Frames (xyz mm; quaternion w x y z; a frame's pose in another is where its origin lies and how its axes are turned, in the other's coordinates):
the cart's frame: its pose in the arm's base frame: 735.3 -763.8 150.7 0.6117 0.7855 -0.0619 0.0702
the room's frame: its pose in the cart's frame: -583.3 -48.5 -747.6 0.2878 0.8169 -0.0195 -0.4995
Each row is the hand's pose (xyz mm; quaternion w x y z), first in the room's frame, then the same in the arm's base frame.
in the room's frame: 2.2 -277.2 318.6 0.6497 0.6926 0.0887 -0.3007
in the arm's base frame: -206.6 199.2 256.4 0.9180 -0.0894 -0.2893 0.2563
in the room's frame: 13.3 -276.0 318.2 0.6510 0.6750 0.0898 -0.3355
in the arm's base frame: -200.0 208.2 255.4 0.9144 -0.0836 -0.3201 0.2333
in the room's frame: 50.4 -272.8 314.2 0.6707 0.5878 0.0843 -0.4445
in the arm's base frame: -176.3 237.1 254.0 0.8817 -0.0890 -0.4352 0.1588
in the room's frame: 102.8 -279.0 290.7 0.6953 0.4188 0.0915 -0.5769
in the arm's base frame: -134.1 273.1 270.3 0.8004 -0.1269 -0.5851 0.0313
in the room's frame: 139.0 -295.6 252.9 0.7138 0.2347 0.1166 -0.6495
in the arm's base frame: -94.1 291.7 303.1 0.6975 -0.1962 -0.6831 -0.0917
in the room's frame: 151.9 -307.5 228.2 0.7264 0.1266 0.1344 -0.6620
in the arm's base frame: -74.1 295.0 325.6 0.6316 -0.2516 -0.7172 -0.1529
